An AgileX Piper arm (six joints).
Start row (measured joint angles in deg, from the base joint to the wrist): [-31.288 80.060 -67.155 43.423 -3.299 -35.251]
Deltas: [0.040 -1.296 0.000 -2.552 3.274 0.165]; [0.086 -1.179 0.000 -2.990 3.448 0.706]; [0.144 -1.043 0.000 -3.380 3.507 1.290]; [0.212 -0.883 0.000 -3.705 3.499 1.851]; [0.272 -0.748 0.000 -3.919 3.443 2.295]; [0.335 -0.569 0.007 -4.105 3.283 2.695]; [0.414 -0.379 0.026 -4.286 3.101 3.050]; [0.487 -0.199 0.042 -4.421 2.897 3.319]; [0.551 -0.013 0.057 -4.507 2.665 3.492]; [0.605 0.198 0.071 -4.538 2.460 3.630]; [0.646 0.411 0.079 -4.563 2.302 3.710]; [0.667 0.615 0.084 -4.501 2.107 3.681]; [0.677 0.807 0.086 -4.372 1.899 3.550]
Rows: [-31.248 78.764 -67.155 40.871 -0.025 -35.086]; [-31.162 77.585 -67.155 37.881 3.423 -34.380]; [-31.018 76.542 -67.155 34.501 6.930 -33.090]; [-30.806 75.659 -67.155 30.796 10.429 -31.239]; [-30.534 74.911 -67.155 26.877 13.872 -28.944]; [-30.199 74.342 -67.148 22.772 17.155 -26.249]; [-29.785 73.963 -67.122 18.486 20.256 -23.199]; [-29.298 73.764 -67.080 14.065 23.153 -19.880]; [-28.747 73.751 -67.023 9.558 25.818 -16.388]; [-28.142 73.949 -66.952 5.020 28.278 -12.758]; [-27.496 74.360 -66.873 0.457 30.580 -9.048]; [-26.829 74.975 -66.789 -4.044 32.687 -5.367]; [-26.152 75.782 -66.703 -8.416 34.586 -1.817]
